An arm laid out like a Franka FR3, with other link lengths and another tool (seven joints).
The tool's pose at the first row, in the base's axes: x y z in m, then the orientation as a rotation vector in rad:
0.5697 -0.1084 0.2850 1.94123 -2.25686 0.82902
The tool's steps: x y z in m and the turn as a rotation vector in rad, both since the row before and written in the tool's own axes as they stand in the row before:
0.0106 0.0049 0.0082 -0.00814 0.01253 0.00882
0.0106 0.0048 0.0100 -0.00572 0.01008 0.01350
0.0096 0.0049 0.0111 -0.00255 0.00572 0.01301
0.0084 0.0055 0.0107 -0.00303 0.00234 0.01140
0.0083 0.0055 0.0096 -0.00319 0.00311 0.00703
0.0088 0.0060 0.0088 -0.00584 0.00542 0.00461
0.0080 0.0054 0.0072 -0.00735 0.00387 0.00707
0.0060 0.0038 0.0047 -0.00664 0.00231 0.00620
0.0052 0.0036 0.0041 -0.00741 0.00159 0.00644
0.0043 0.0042 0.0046 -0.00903 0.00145 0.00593
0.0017 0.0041 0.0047 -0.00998 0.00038 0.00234
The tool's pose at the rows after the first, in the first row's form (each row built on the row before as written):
0.5654 -0.1211 0.2802 1.91860 -2.25986 0.82925
0.5615 -0.1346 0.2740 1.89453 -2.26947 0.83120
0.5578 -0.1476 0.2665 1.87589 -2.28088 0.83382
0.5536 -0.1593 0.2587 1.86143 -2.29232 0.83306
0.5490 -0.1703 0.2517 1.85054 -2.29834 0.83209
0.5435 -0.1813 0.2454 1.83905 -2.30022 0.82904
0.5382 -0.1909 0.2404 1.82580 -2.30567 0.82321
0.5342 -0.1978 0.2374 1.81500 -2.31103 0.81706
0.5304 -0.2037 0.2347 1.80423 -2.31702 0.80942
0.5264 -0.2089 0.2310 1.79343 -2.32244 0.79950
0.5232 -0.2119 0.2262 1.78676 -2.32455 0.78709

